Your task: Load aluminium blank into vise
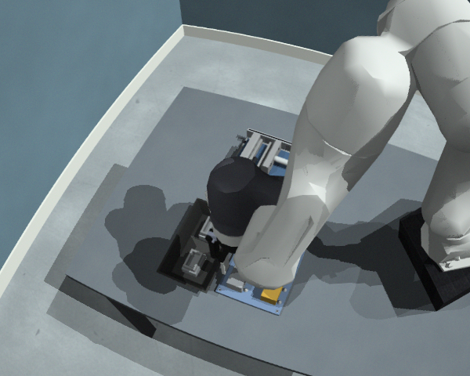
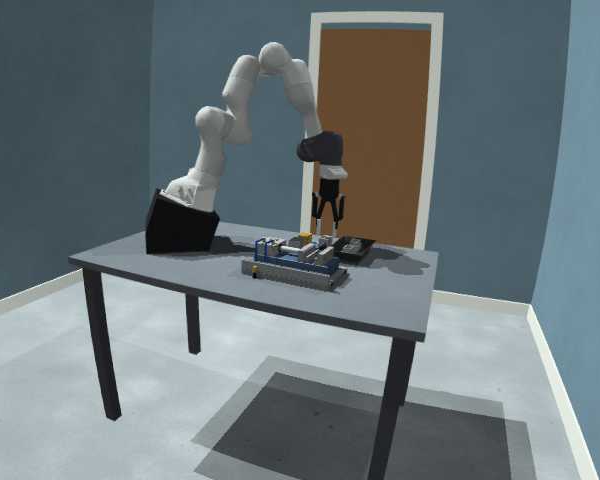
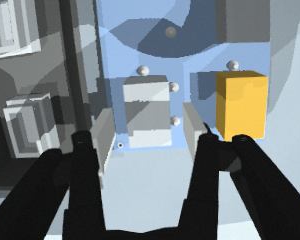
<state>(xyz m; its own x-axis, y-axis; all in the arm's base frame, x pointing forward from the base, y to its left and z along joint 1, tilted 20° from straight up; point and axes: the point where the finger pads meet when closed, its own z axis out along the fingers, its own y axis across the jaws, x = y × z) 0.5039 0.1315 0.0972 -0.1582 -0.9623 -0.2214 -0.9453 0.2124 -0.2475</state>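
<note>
The blue infeed plate lies 50 mm behind my hand, 40 mm to the right of it and 80 mm below it. Also, from my hand: vise 50 mm behind, 340 mm to the right, 40 mm below; then moving jaw 10 mm behind, 350 mm to the right; then brass blank 90 mm behind, 10 mm to the left, 50 mm below.
</note>
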